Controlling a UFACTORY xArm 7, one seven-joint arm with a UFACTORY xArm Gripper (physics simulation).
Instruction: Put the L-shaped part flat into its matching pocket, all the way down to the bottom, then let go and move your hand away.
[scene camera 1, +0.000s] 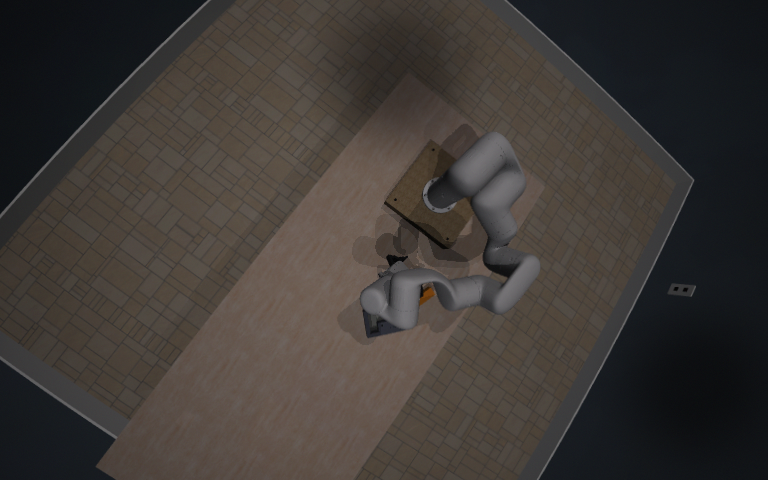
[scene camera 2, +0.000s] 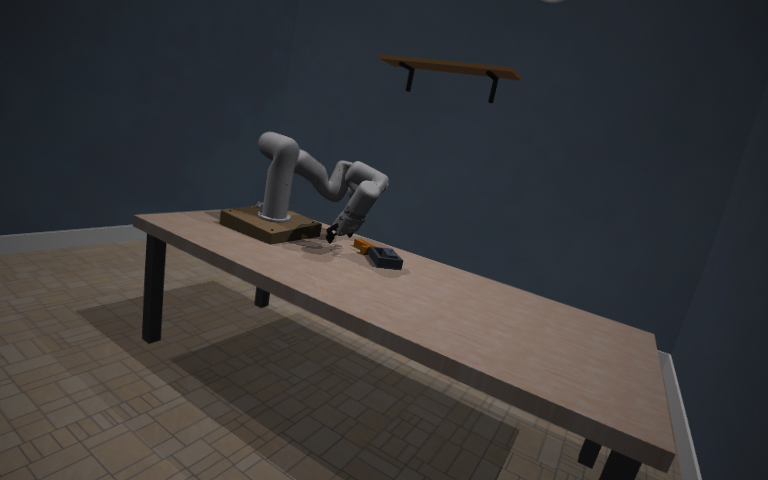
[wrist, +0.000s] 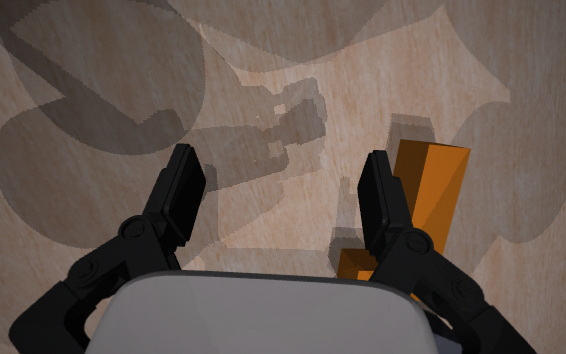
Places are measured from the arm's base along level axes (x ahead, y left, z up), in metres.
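Pixels of known places: gripper, fingertip midpoint: (scene camera 1: 413, 268) (scene camera 2: 338, 237) (wrist: 280, 165); arm's base, link origin: (scene camera 1: 439, 195) (scene camera 2: 274, 217).
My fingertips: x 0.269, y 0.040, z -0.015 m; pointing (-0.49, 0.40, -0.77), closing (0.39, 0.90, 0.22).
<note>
For each thing: its top centre in the pictures, then the offset to it from my fingertips. Level surfaces: height alone.
- orange L-shaped part, top centre: (wrist: 409, 228) (scene camera 1: 418, 296) (scene camera 2: 362, 242) 0.010 m down, 0.076 m ahead, 0.063 m left
- dark blue-grey pocket block, top centre: (scene camera 1: 385, 320) (scene camera 2: 385, 252) 0.003 m down, 0.199 m ahead, 0.002 m right
- table, surface height: 0.040 m down
The orange L-shaped part (scene camera 1: 426, 296) (scene camera 2: 362, 245) (wrist: 440, 185) lies on the table beside the dark blue-grey pocket block (scene camera 1: 390, 329) (scene camera 2: 386, 258). I cannot tell whether the two touch. In the wrist view the part's long arm is outside my right finger, and its short arm shows partly behind that finger. My gripper (scene camera 2: 340, 233) (wrist: 280, 165) is open and empty, tilted, above the table on the robot-base side of the part. In scene camera 1 the arm hides much of the block and part of the orange piece; some of the pocket shows at the block's left end.
The robot's wooden base board (scene camera 1: 416, 209) (scene camera 2: 249, 223) stands on the table (scene camera 1: 271, 316) (scene camera 2: 481, 316), close to my gripper. A long table edge runs past the part's side. A wall shelf (scene camera 2: 447, 66) hangs high behind. Arm shadows fall across the table under my fingers.
</note>
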